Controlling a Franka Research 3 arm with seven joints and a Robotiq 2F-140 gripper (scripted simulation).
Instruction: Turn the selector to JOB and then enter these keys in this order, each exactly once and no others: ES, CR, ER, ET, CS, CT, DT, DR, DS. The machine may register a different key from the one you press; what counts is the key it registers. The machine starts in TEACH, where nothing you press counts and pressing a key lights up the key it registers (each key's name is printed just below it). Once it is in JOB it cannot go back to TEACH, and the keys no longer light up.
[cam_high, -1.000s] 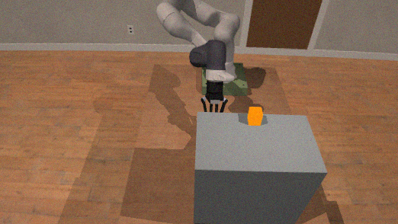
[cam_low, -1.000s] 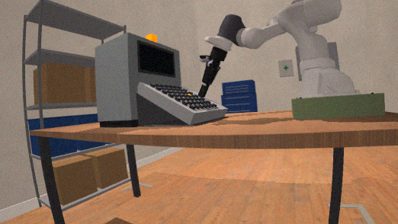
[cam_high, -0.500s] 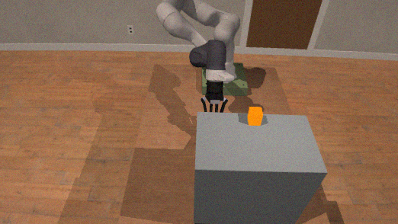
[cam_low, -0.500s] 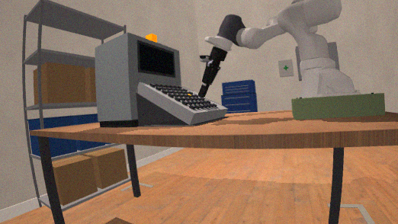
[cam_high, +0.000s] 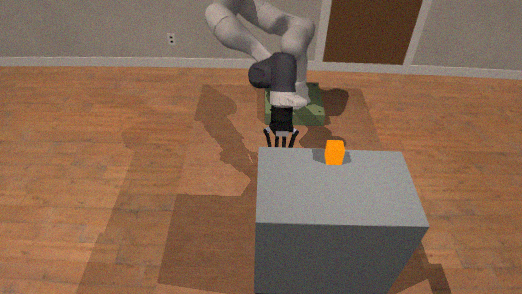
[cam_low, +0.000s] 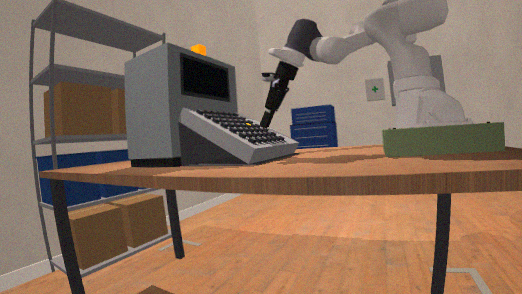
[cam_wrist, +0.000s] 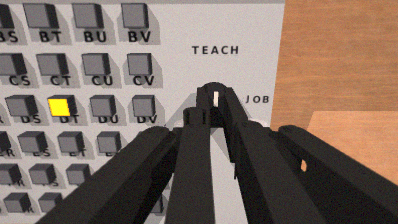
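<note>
Now: hand 20 mm short of the black selector knob and 20 mm above it. From my hand the other things lie so: keyboard: 110 mm to the left, 70 mm below, 50 mm ahead.
</note>
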